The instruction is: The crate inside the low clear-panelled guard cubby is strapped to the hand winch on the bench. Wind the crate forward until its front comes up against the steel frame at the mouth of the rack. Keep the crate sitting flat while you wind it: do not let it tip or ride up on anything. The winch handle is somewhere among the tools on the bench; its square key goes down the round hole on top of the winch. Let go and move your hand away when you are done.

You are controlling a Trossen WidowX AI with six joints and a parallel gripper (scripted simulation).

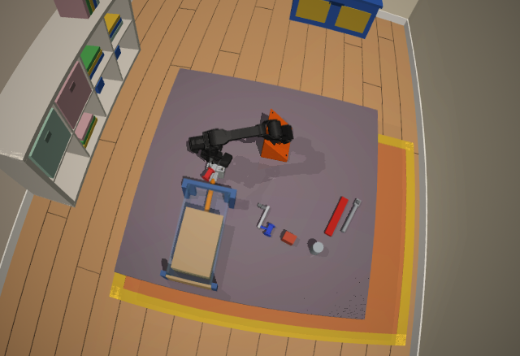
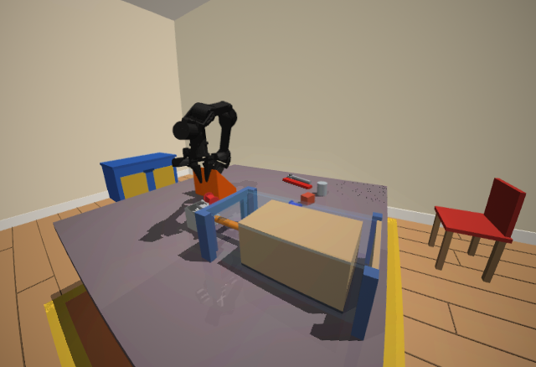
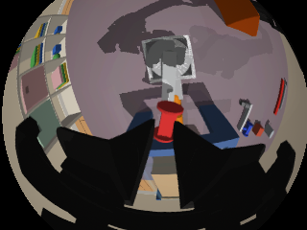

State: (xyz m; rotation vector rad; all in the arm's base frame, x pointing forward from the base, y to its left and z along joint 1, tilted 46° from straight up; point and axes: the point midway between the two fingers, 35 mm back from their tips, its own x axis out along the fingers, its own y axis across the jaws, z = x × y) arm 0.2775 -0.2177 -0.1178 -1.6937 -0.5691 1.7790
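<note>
The red grip is 40 mm ahead of my gripper tip and 70 mm below it. Round my gripper tip: blue frame: 90 mm ahead, 30 mm to the left, 100 mm below; winch handle: 100 mm below; grey winch: 80 mm behind, 180 mm below.
</note>
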